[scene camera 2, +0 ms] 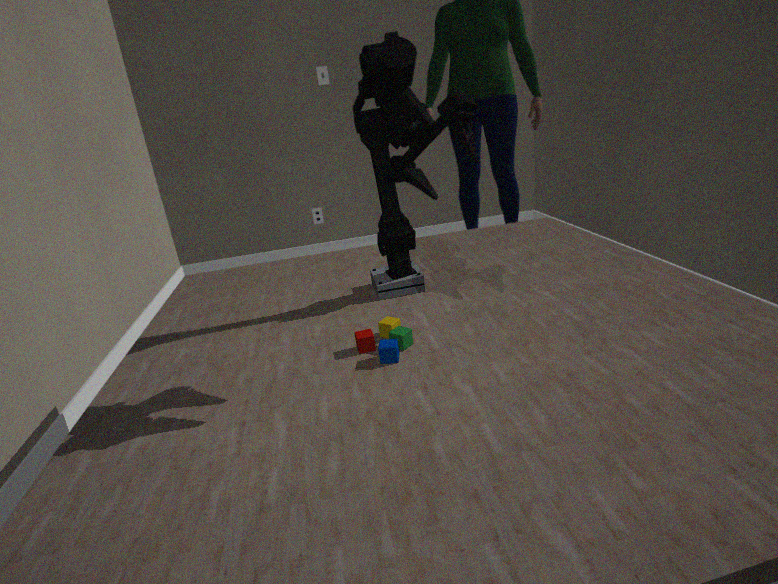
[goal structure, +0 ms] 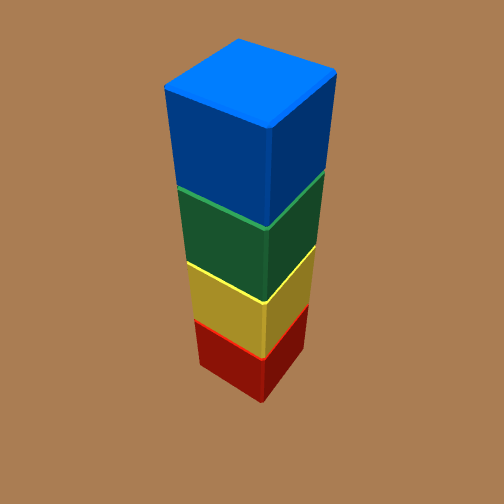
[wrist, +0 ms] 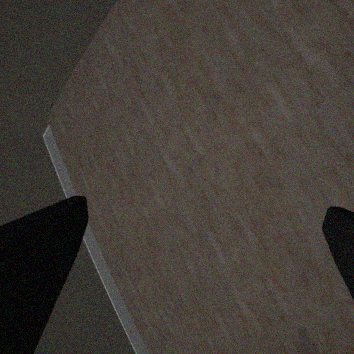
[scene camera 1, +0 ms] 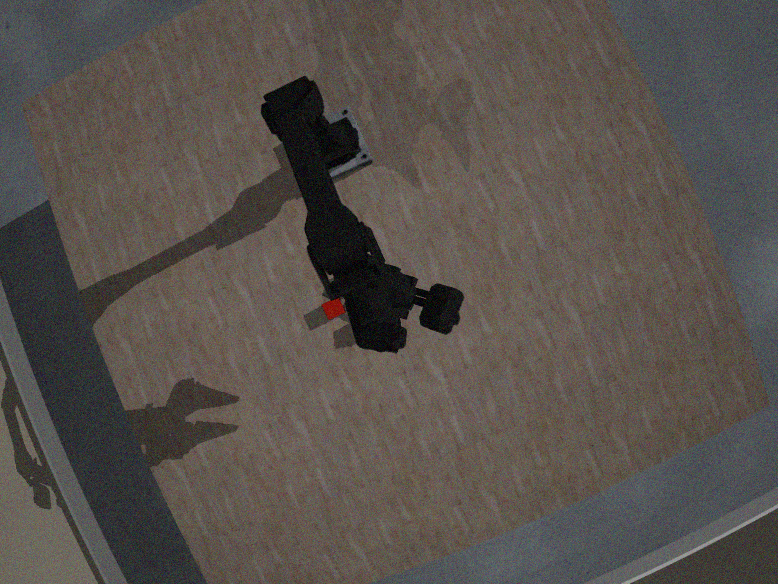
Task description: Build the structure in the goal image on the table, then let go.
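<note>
A red cube (scene camera 1: 333, 308) (scene camera 2: 365, 340) lies on the table (scene camera 1: 534, 408) (scene camera 2: 502, 471). In scene camera 2, a yellow cube (scene camera 2: 389, 325) lies behind, a green cube (scene camera 2: 402, 338) to the right and a blue cube (scene camera 2: 389, 352) in front. The four form a loose cluster at table level, none stacked. Whether the yellow, green and blue ones touch cannot be told. The arm hides those three in scene camera 1. My gripper (scene camera 2: 454, 177) (wrist: 208, 213) is open and empty, high above the table. The cubes do not show in the wrist view.
The arm's grey base (scene camera 1: 351, 164) (scene camera 2: 400, 287) stands behind the cubes in scene camera 2. The arm rises high above it. A person in a green top (scene camera 2: 480, 50) stands behind the arm. Shadows of the arm and gripper fall across the table's left side.
</note>
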